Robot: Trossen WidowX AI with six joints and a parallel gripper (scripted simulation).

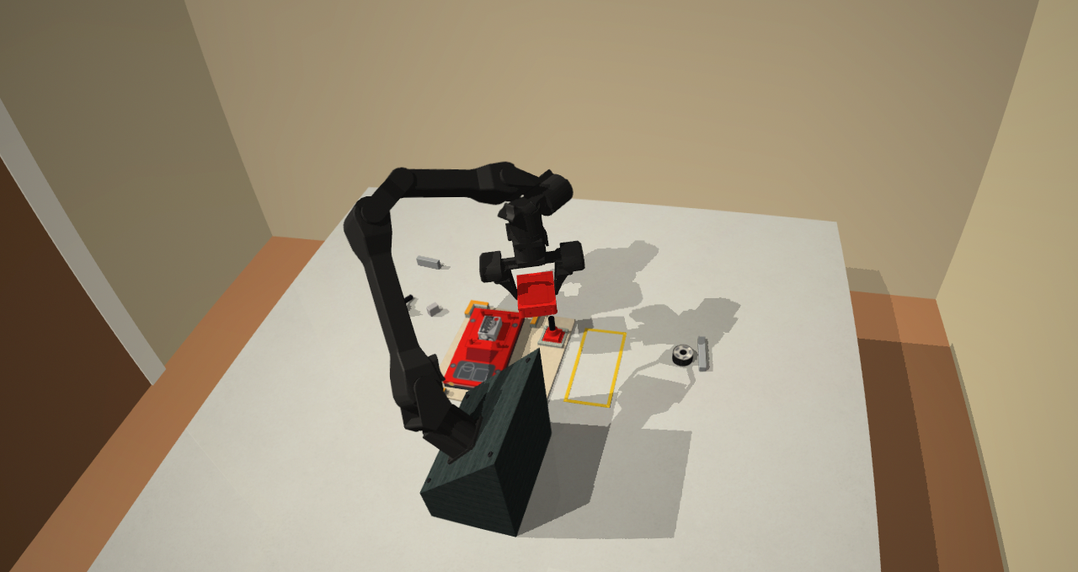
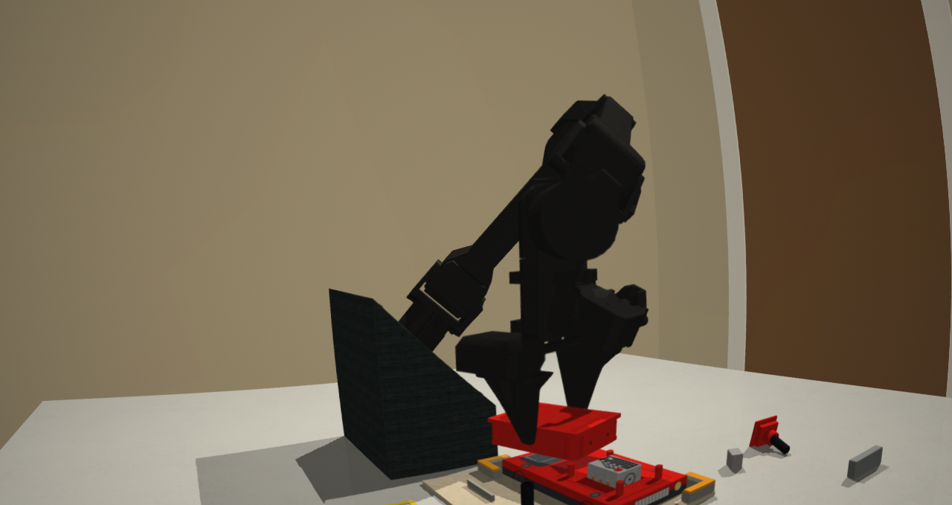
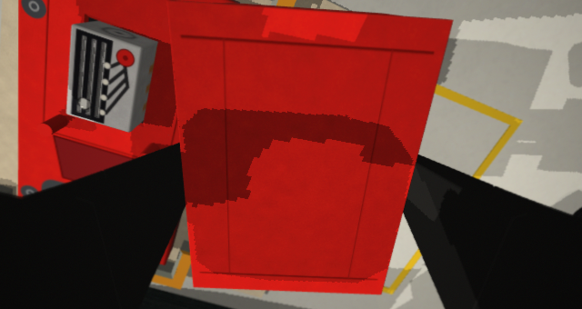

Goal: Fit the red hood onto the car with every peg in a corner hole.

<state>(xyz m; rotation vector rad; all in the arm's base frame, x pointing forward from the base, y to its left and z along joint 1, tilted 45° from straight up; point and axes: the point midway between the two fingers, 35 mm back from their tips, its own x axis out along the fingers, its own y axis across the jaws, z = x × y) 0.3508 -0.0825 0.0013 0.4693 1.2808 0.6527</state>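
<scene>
Right now the grey engine block is 10 mm behind my gripper tip, 100 mm to the left of it and 80 mm below it. Round my gripper tip: black wheel: 60 mm behind, 280 mm to the right, 100 mm below; then red hood: 10 mm above.
</scene>
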